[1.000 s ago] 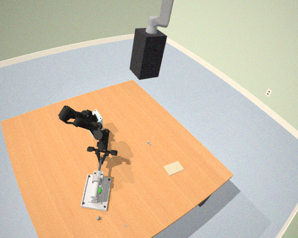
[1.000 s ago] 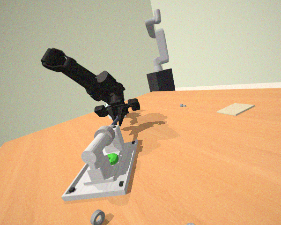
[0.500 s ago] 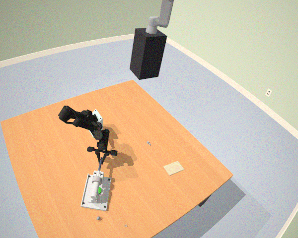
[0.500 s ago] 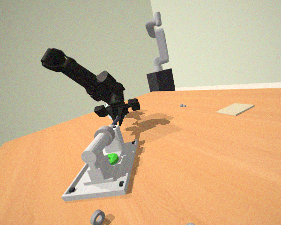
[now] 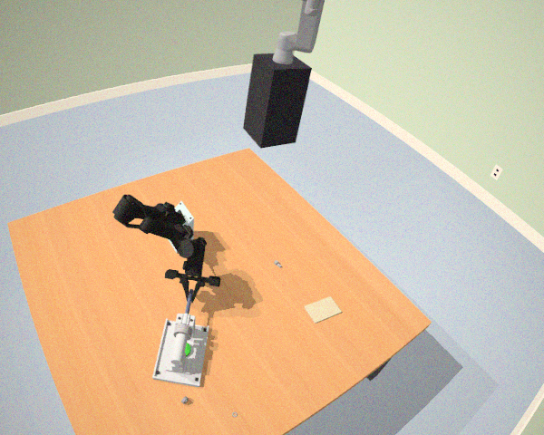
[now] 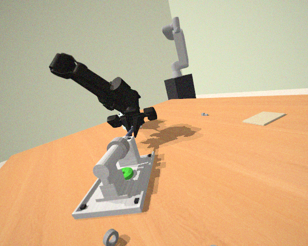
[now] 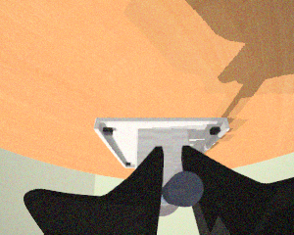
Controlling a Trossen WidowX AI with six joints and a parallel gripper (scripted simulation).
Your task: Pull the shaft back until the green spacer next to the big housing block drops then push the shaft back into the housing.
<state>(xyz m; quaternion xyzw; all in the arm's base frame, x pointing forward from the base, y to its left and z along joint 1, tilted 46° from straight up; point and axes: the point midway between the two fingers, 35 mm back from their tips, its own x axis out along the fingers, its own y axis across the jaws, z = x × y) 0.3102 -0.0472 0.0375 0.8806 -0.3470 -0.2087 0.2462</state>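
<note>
Right now the shaft is 5 cm ahead of my gripper tip, 3 cm to the right of it and 3 cm above it. From my gripper tip the other things lie so: grey bolt 40 cm to the left, 8 cm behind, 5 cm below; then green spacer 14 cm ahead, 8 cm to the right, 4 cm below; then flat beige tile 45 cm to the left, 18 cm ahead, 5 cm below.
</note>
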